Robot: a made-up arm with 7 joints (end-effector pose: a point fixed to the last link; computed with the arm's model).
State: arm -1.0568 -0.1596 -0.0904 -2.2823 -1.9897 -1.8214 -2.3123
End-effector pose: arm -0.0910 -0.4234 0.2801 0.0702 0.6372 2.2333
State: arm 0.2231 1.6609 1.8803 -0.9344 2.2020 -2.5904 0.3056
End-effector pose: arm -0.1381 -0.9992 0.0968 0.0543 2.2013 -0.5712
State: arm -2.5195 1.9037 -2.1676 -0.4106 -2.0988 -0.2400 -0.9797
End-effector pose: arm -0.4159 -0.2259 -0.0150 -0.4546 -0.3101 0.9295
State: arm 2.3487 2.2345 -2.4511 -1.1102 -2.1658 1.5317 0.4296
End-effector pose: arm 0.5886 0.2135 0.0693 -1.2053 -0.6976 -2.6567
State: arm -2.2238 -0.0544 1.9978 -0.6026 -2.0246 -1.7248 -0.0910
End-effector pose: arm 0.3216 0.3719 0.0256 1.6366 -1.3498 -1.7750
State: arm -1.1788 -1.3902 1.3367 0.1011 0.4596 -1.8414 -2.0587
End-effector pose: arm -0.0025 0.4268 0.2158 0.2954 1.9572 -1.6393
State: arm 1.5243 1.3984 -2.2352 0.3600 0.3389 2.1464 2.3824
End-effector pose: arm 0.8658 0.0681 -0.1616 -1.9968 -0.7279 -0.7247
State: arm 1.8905 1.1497 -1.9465 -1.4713 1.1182 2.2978 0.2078
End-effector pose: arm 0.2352 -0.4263 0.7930 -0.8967 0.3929 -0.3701
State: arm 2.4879 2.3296 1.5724 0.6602 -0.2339 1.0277 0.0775
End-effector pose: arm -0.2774 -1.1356 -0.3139 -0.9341 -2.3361 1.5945
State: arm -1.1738 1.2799 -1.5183 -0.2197 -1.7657 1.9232 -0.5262
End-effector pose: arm -0.3280 0.4790 0.3140 -2.0280 0.6847 1.0511
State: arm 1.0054 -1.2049 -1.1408 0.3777 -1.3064 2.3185 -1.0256
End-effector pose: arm 0.7016 -0.5914 -0.0057 0.8941 -0.2044 1.8273
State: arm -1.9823 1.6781 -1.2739 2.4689 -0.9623 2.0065 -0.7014
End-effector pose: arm -0.8840 -0.8724 0.3578 0.6055 -0.3116 -0.0722
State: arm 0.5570 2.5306 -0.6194 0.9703 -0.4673 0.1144 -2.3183
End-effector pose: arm 0.2885 0.1807 -0.0678 -0.9123 1.6698 1.0927
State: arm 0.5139 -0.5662 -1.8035 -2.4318 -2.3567 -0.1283 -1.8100
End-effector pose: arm -0.1047 0.0862 0.1379 0.0419 0.1408 2.7823
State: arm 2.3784 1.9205 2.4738 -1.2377 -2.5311 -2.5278 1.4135
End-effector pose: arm 0.2948 -0.8682 0.3778 0.5943 -1.1010 -0.0251
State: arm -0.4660 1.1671 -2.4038 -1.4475 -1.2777 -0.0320 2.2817
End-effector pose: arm -0.1419 -0.5479 0.3552 0.0836 -0.3148 -0.7519
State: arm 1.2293 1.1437 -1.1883 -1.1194 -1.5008 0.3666 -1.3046
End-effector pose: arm 0.2660 0.1647 0.1208 -0.9884 -1.6752 -1.7165
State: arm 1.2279 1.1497 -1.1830 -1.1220 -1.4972 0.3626 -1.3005
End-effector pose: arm 0.2635 0.1651 0.1206 -0.9786 -1.6856 -1.7140
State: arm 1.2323 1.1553 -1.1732 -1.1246 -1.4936 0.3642 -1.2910
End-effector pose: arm 0.2590 0.1685 0.1198 -0.9610 -1.6940 -1.7097
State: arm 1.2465 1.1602 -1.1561 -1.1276 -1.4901 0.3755 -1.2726
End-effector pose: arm 0.2512 0.1770 0.1183 -0.9304 -1.6975 -1.7031
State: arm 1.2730 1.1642 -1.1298 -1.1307 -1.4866 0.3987 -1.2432
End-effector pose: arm 0.2389 0.1915 0.1161 -0.8846 -1.6933 -1.6940
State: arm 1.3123 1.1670 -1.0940 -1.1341 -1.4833 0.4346 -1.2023
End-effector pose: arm 0.2212 0.2117 0.1146 -0.8239 -1.6773 -1.6841
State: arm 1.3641 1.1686 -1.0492 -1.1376 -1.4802 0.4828 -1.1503
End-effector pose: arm 0.1978 0.2363 0.1151 -0.7514 -1.6454 -1.6758
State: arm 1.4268 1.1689 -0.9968 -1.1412 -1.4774 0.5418 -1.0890
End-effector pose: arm 0.1693 0.2633 0.1197 -0.6729 -1.5941 -1.6717
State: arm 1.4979 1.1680 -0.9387 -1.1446 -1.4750 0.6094 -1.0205
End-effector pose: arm 0.1372 0.2905 0.1305 -0.5946 -1.5226 -1.6742
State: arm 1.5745 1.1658 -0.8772 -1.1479 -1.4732 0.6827 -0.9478
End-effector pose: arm 0.1040 0.3154 0.1486 -0.5234 -1.4320 -1.6843
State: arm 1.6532 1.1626 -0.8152 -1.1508 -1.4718 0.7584 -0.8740
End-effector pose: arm 0.0730 0.3363 0.1740 -0.4650 -1.3270 -1.7021
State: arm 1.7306 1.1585 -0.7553 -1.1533 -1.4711 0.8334 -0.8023
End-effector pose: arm 0.0471 0.3522 0.2052 -0.4223 -1.2140 -1.7255
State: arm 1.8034 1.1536 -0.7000 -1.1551 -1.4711 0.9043 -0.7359
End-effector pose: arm 0.0281 0.3631 0.2392 -0.3963 -1.1007 -1.7518
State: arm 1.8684 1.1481 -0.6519 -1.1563 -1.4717 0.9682 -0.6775
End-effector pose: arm 0.0167 0.3697 0.2726 -0.3851 -0.9950 -1.7784
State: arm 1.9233 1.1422 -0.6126 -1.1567 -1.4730 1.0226 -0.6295
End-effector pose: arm 0.0118 0.3734 0.3021 -0.3852 -0.9034 -1.8021
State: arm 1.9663 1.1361 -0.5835 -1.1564 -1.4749 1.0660 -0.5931
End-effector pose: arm 0.0117 0.3754 0.3254 -0.3922 -0.8305 -1.8216
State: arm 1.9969 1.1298 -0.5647 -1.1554 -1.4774 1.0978 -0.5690
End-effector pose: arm 0.0144 0.3769 0.3415 -0.4025 -0.7783 -1.8358
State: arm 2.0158 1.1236 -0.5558 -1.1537 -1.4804 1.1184 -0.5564
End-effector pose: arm 0.0184 0.3785 0.3503 -0.4134 -0.7465 -1.8447
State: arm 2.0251 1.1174 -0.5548 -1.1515 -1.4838 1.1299 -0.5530
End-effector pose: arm 0.0226 0.3805 0.3532 -0.4237 -0.7315 -1.8493
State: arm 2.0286 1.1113 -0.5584 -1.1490 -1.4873 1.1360 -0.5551
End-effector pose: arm 0.0269 0.3828 0.3526 -0.4332 -0.7265 -1.8515
